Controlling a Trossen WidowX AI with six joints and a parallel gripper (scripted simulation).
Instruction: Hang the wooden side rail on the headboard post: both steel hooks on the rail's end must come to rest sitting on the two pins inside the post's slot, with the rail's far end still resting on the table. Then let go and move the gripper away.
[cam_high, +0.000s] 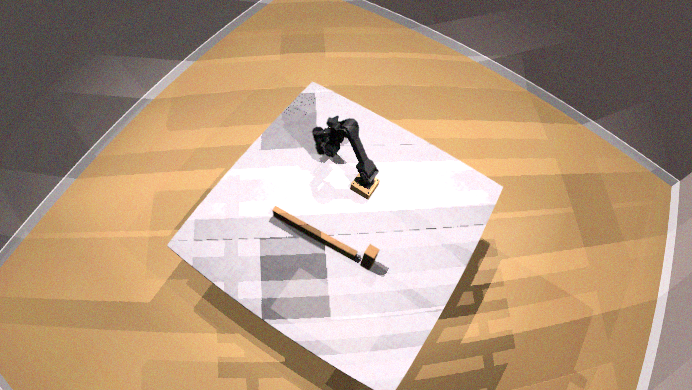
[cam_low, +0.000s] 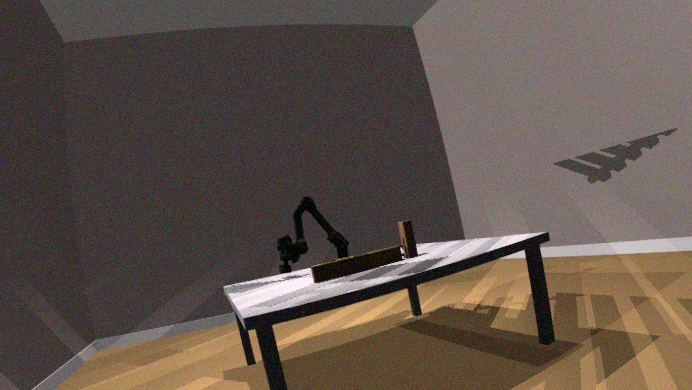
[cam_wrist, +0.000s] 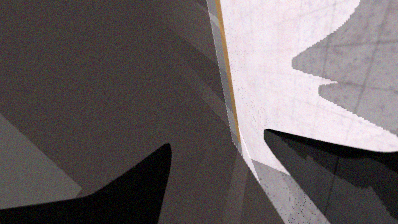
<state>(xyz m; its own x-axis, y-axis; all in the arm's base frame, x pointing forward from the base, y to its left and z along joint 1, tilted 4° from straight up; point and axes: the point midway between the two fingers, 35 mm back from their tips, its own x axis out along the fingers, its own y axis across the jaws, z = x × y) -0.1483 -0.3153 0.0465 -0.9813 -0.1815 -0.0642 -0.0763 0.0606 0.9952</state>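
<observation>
My gripper tip is now 55 cm to the right of the headboard post, 53 cm short of it and 3 cm above it.
</observation>
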